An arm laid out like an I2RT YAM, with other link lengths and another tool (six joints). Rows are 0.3 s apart.
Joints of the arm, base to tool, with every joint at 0 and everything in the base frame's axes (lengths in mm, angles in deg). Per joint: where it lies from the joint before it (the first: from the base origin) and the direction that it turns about. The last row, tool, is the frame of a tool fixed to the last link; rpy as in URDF.
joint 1: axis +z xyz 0 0 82.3
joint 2: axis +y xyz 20 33.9 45.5
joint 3: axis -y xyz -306.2 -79.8 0
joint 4: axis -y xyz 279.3 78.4 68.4
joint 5: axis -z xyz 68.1 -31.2 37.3
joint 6: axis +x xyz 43.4 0 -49.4
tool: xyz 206 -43 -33 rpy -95.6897 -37.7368 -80.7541
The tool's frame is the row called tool.
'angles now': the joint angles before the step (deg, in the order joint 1, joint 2, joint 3, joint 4, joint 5, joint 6). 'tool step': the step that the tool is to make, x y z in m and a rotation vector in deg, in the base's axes. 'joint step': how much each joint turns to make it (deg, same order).
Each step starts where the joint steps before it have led.
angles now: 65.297 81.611 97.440 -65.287 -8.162 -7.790
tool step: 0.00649 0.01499 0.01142 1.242 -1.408 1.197
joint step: 0.009 2.059 3.094 0.479 -0.213 -1.409
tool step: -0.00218 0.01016 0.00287 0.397 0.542 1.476
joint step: -0.006 1.627 2.033 -0.378 -1.482 -0.668
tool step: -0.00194 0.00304 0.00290 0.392 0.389 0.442
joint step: 0.002 0.434 0.925 -0.294 -0.679 0.022
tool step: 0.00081 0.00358 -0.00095 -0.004 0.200 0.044
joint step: 0.000 0.642 0.430 0.141 -0.163 0.090
